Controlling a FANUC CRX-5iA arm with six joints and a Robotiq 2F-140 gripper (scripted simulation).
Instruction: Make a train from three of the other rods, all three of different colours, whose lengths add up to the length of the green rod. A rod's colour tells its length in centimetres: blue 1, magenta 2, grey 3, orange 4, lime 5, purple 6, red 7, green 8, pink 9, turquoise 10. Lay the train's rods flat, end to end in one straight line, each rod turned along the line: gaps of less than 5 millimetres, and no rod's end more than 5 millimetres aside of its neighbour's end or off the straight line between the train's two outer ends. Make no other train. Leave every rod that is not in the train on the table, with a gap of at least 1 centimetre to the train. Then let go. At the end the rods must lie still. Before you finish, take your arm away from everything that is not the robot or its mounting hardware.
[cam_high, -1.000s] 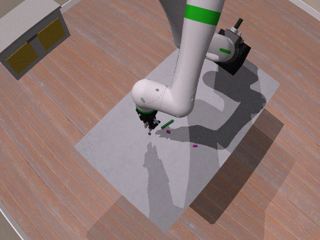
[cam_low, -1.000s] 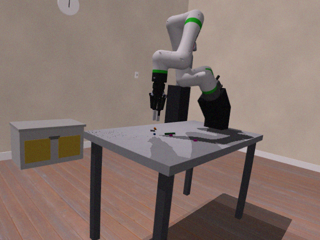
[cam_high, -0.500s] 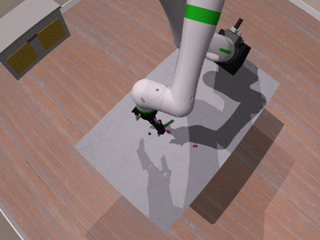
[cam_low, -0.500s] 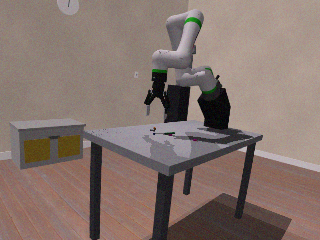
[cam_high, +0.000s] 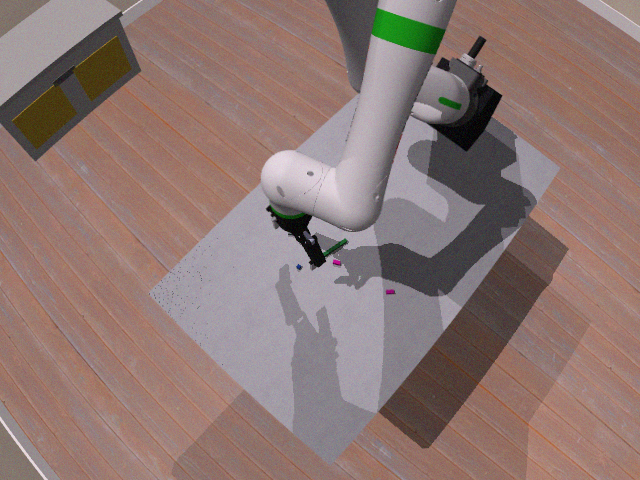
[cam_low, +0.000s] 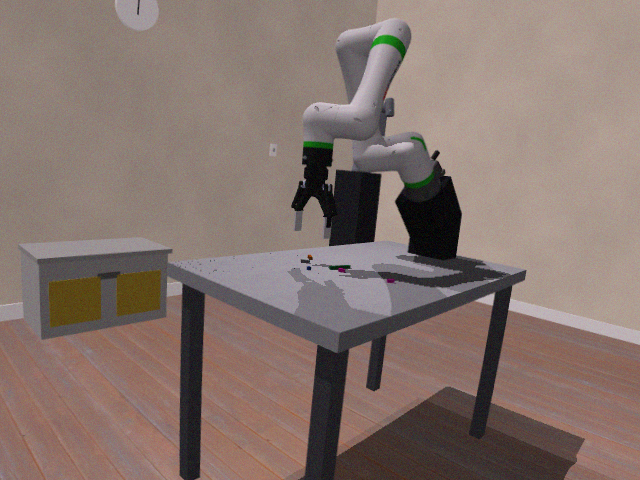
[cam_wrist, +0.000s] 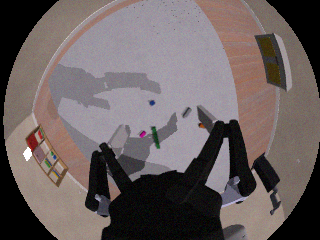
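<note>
My hand is 11 cm above the grey rod, 6 cm to the left of it and 5 cm past it. From my hand the other things lie so: small blue rod (11 cm below, 2 cm to the left, 1 cm ahead); orange rod (12 cm behind, 11 cm below, 10 cm to the right); green rod (11 cm below, 9 cm behind, 5 cm to the left).
</note>
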